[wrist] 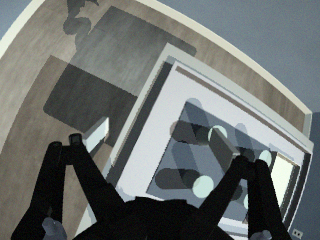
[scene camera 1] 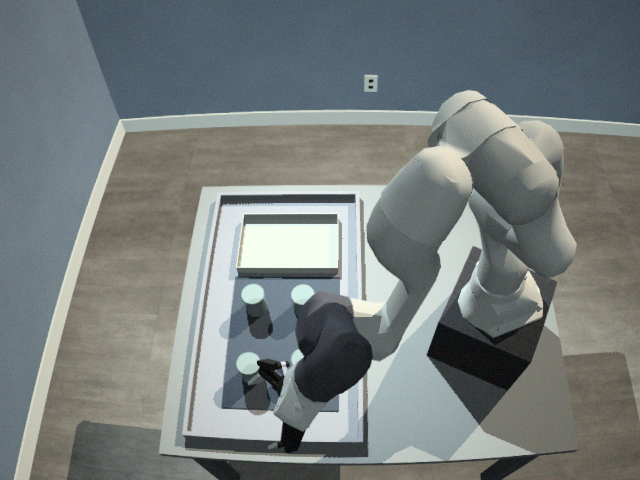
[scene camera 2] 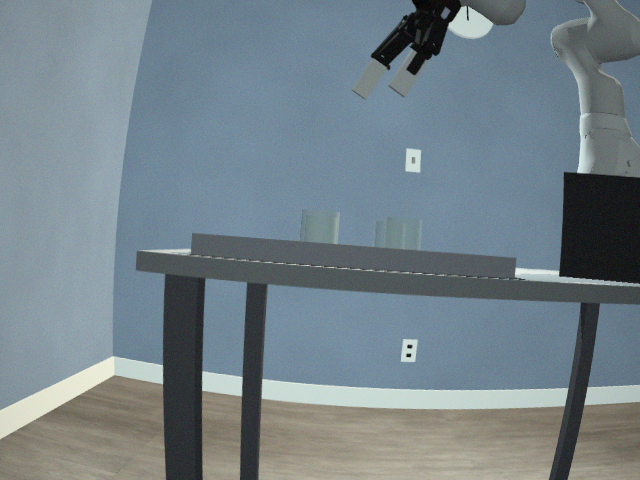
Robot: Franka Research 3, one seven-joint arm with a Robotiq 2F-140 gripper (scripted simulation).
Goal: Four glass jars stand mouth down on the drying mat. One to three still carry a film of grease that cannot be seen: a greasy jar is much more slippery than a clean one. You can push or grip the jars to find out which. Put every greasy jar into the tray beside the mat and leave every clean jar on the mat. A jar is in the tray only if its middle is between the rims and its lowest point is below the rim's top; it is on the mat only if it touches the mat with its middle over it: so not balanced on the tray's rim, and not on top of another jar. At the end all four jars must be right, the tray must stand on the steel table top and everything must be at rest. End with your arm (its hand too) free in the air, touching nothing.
Labels:
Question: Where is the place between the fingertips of my gripper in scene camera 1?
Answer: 263,414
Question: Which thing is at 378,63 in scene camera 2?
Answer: My gripper.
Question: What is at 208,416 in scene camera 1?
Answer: A steel table top.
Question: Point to a pale tray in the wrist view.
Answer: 284,173

